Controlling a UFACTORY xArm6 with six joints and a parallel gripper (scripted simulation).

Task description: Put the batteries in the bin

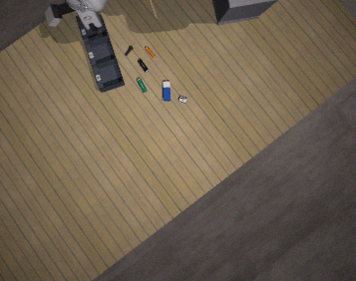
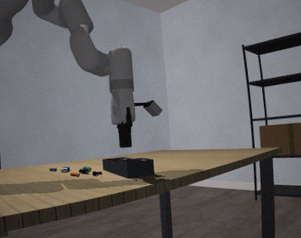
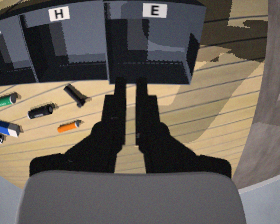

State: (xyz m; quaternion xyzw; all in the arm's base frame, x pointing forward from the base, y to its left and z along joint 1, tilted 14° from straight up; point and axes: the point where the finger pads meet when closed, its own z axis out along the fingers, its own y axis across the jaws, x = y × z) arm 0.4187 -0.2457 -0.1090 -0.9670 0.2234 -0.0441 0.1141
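Right now the dark bin is 40 mm ahead of my hand, 50 mm to the left of it and 80 mm below it. Also, from my hand: orange battery (90 mm behind, 160 mm to the left, 100 mm below); then green battery (20 mm ahead, 230 mm to the left, 100 mm below); then black cylindrical battery (30 mm behind, 180 mm to the left, 100 mm below).
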